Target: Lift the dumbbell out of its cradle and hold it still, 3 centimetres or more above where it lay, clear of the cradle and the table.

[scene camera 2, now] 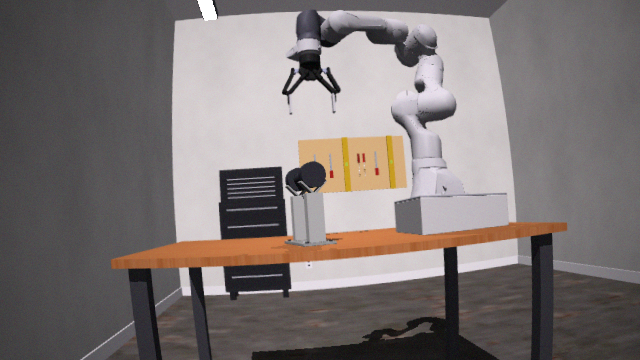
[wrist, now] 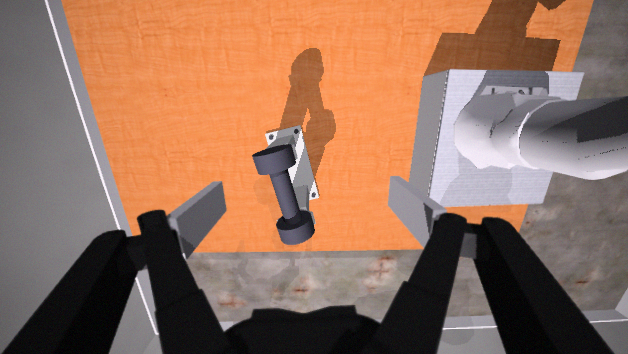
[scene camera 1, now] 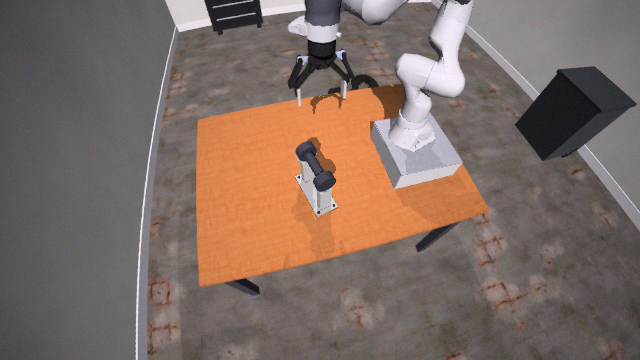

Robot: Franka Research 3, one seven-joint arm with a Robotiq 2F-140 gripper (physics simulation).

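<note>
A dark grey dumbbell (scene camera 1: 315,164) (scene camera 2: 313,174) (wrist: 286,195) rests level across the two posts of its cradle. The light grey cradle (scene camera 1: 324,199) (scene camera 2: 308,219) (wrist: 303,173) stands upright on the table (scene camera 1: 240,200) (scene camera 2: 210,253) (wrist: 190,100). My gripper (scene camera 1: 321,98) (scene camera 2: 312,111) (wrist: 307,193) is wide open with nothing between its fingers. It points down, well above the height of the dumbbell, and sits toward the far table edge in scene camera 1. In the wrist view the dumbbell shows slantwise between the fingers, farther down. The cradle posts are partly hidden under the dumbbell there.
The arm's base stands on a grey block (scene camera 1: 425,175) (scene camera 2: 465,215) (wrist: 500,192) on the right of the table. A black cabinet (scene camera 2: 253,215) stands behind the table. A tool board (scene camera 2: 320,150) hangs on the back wall. Another dark box (scene camera 1: 565,115) is at the right.
</note>
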